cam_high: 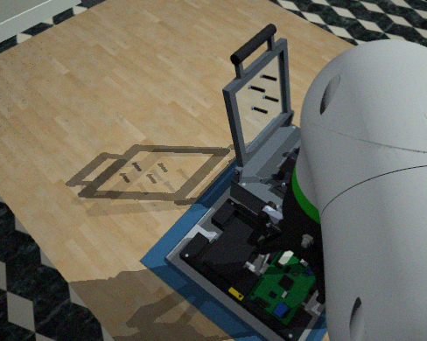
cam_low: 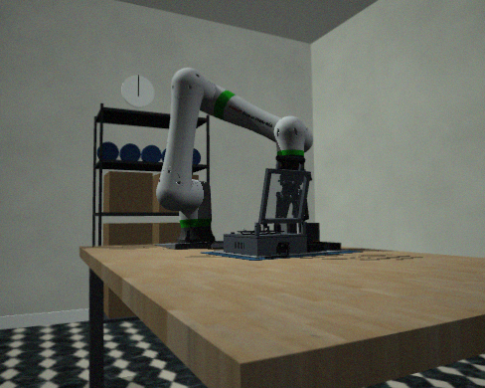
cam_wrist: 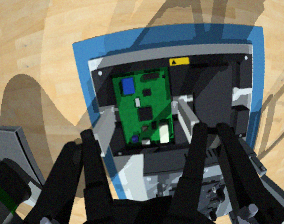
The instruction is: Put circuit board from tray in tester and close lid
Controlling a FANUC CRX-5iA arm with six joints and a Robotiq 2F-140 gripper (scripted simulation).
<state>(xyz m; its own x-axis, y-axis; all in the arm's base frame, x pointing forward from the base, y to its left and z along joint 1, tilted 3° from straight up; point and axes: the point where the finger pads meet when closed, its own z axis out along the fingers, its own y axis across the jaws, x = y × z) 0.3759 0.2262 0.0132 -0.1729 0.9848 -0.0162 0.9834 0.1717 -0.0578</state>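
Right now my hand is 3 cm above the green circuit board. From my hand the other things lie so: tester lid (21 cm ahead, 14 cm to the right, 13 cm above); then tester (11 cm ahead, 11 cm to the right, 6 cm above).
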